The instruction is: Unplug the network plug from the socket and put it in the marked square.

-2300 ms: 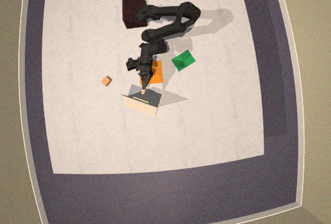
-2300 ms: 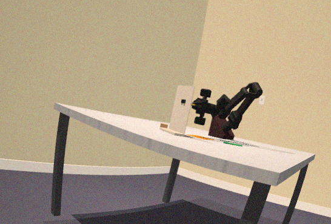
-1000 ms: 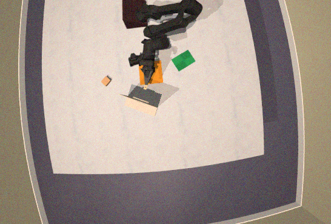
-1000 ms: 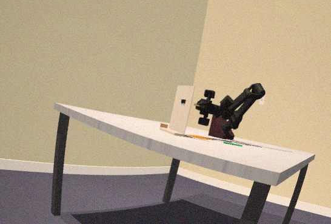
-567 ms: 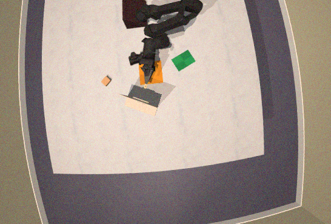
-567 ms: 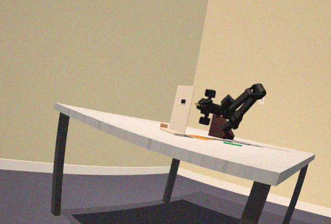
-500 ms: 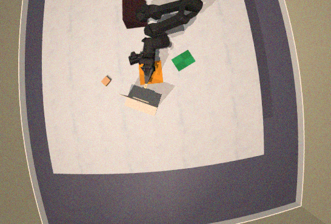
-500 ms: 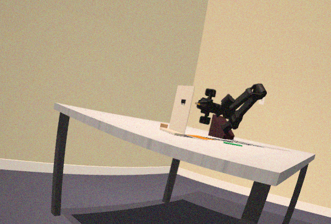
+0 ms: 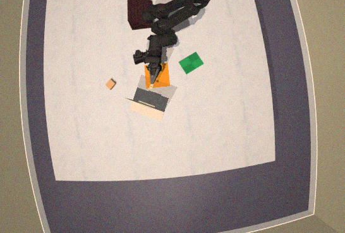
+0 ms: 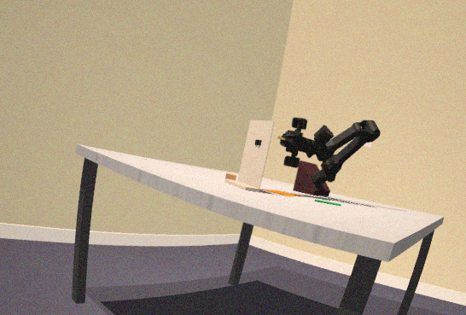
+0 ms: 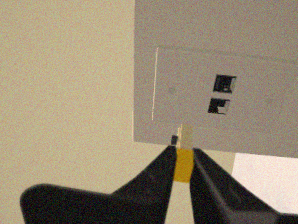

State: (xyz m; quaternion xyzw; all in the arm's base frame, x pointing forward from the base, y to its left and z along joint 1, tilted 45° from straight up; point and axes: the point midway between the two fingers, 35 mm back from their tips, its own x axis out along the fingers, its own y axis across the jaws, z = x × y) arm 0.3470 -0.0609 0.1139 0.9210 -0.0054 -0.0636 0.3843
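My gripper tip is now 20 cm above the orange marked square, 7 cm past it and 1 cm to the right of it. Round my gripper tip: panel 9 cm below, 9 cm ahead, 3 cm to the right; then network plug right at my gripper tip.
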